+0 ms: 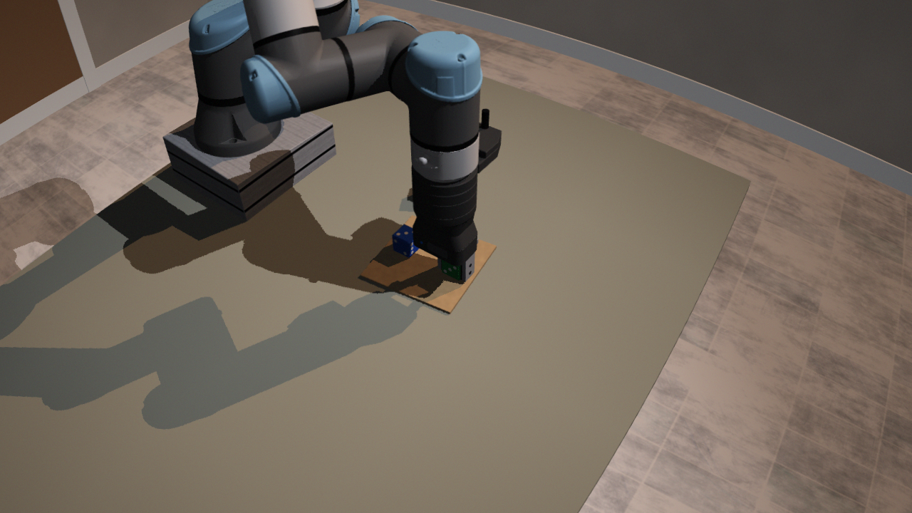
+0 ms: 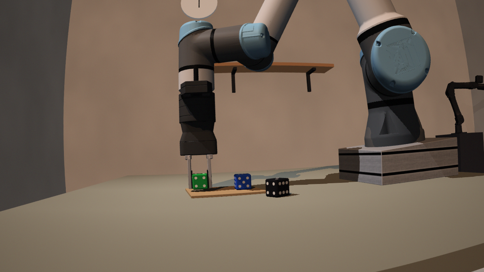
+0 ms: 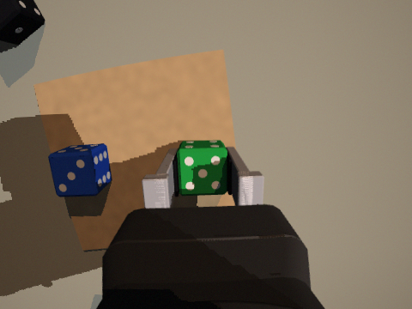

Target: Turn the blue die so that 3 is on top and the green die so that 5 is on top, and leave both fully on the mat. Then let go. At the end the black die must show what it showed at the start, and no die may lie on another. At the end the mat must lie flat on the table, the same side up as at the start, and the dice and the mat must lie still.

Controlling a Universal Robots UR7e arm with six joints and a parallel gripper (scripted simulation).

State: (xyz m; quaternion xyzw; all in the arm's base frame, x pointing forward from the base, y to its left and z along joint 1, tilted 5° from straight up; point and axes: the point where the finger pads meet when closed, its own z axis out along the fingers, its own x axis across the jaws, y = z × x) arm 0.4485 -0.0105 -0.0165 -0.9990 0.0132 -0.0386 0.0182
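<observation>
The green die lies right at my hand. Round my hand: brown mat (4 cm behind, 3 cm below); black die (13 cm behind, 11 cm to the left, 1 cm below); blue die (8 cm behind, 1 cm below).
</observation>
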